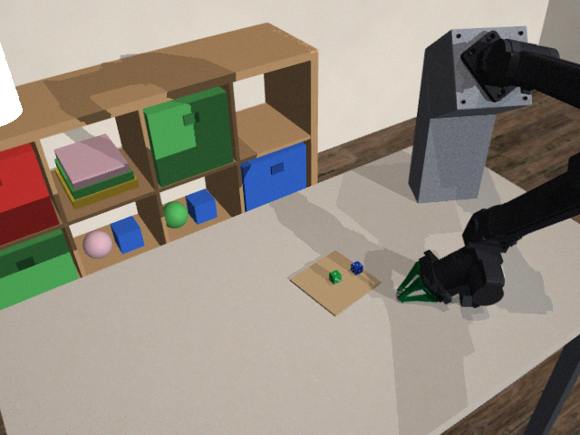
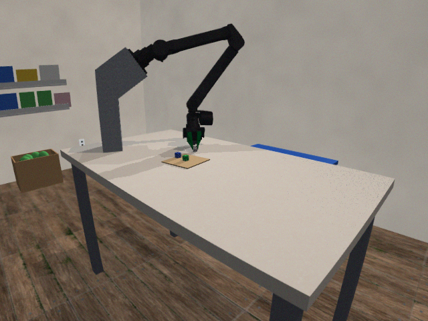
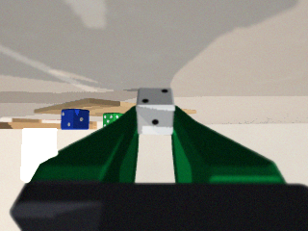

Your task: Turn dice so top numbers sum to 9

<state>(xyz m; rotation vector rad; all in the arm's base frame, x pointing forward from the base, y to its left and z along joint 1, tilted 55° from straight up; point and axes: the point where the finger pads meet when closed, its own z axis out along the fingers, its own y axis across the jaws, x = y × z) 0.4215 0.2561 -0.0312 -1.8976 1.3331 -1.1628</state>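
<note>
Now: the white die 1 cm below my hand. From my hand the other things lie so: tan mat (9 cm ahead, 11 cm to the right, 2 cm below); green die (9 cm ahead, 11 cm to the right, 1 cm below); blue die (4 cm ahead, 12 cm to the right, 1 cm below).
</note>
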